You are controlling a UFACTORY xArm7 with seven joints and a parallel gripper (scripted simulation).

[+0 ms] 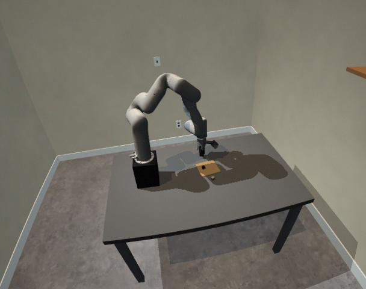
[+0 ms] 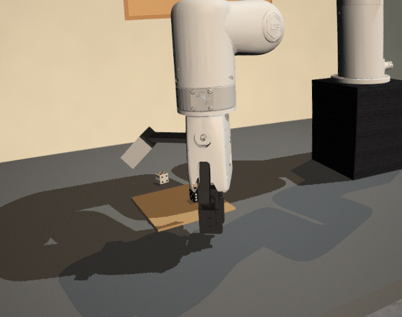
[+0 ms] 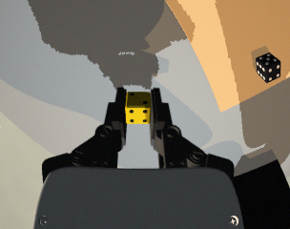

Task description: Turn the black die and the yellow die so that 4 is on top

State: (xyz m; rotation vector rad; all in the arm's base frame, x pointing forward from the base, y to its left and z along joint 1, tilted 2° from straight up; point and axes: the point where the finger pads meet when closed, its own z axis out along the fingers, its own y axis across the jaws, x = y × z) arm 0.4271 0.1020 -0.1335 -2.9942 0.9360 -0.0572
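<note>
Now: hand 13 cm to the left of the tan mat, 4 cm above it and 1 cm past it. Also, from my hand: yellow die: 1 cm below; black die: 13 cm to the right, 4 cm behind, 3 cm below; white die: 25 cm to the right, 3 cm below, 2 cm behind.
</note>
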